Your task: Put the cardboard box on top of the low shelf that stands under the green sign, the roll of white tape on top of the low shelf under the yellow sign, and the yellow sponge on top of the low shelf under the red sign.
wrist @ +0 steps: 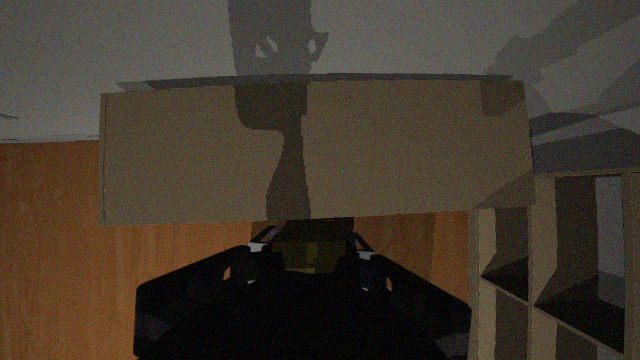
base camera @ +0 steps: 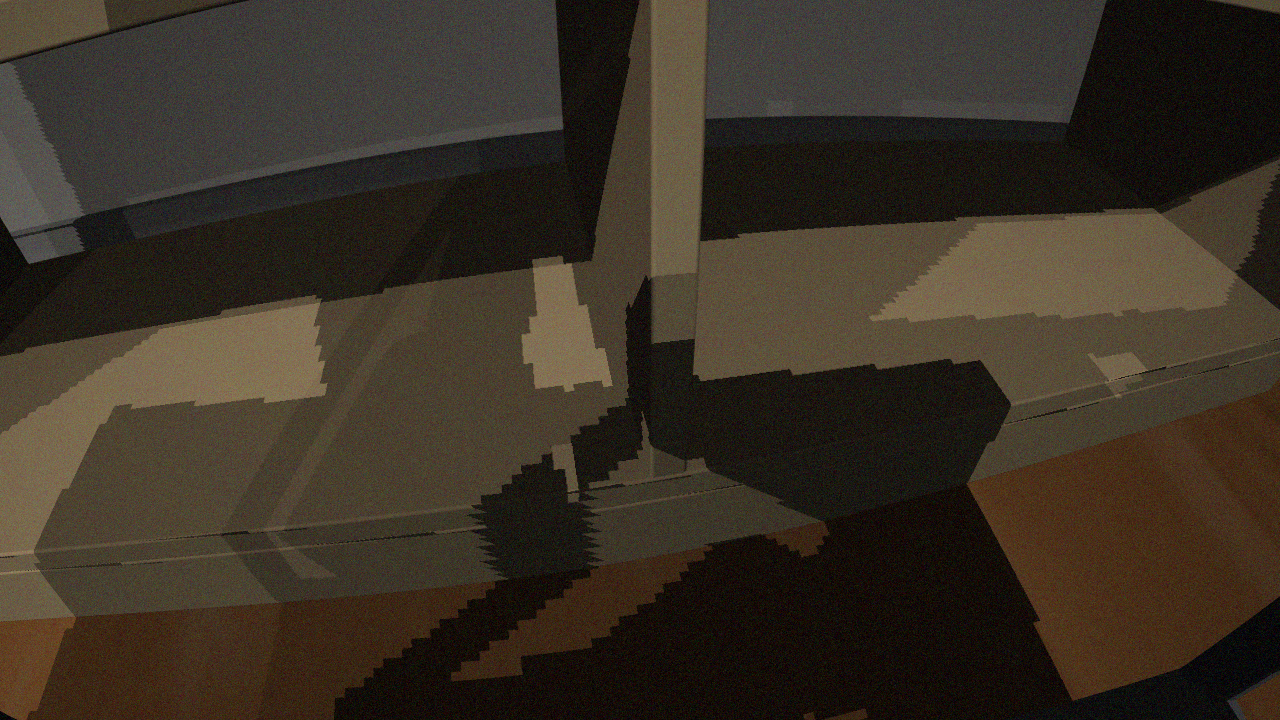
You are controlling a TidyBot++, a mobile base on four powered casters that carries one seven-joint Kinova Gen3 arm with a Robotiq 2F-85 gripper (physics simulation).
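Frame: origin at the arm's base, x ahead, y left, z up, level; metres.
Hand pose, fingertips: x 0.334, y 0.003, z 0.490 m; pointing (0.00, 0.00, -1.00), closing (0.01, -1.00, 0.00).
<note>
Each offset is from my fingertips to the centre of the thing. "pt": to the spot under its first point. Level surfaces: height alone.
My gripper (wrist: 311, 245) is shut on the yellow sponge {dx -0.027, dy -0.002, dz +0.029 m} (wrist: 314, 256), which shows dark between the fingertips at the lower middle of the wrist view. The top board of a low shelf {dz -0.276 m} (wrist: 390, 150) lies beyond the fingertips in the wrist view, with a shadow of the arm and gripper across it. In the base camera view a low shelf {pt dx -0.024, dy -0.026, dz -0.635 m} (base camera: 677, 161) stands close, its upright divider near the middle and open compartments on both sides. The coloured signs, the cardboard box and the white tape do not show.
Another open shelf unit (wrist: 542, 230) stands at the right of the wrist view, beside the low shelf. A grey wall (wrist: 420, 35) rises behind the low shelf. Wooden floor {dz -0.886 m} (wrist: 45, 250) (base camera: 1127, 537) shows in front, partly in dark shadow in the base camera view.
</note>
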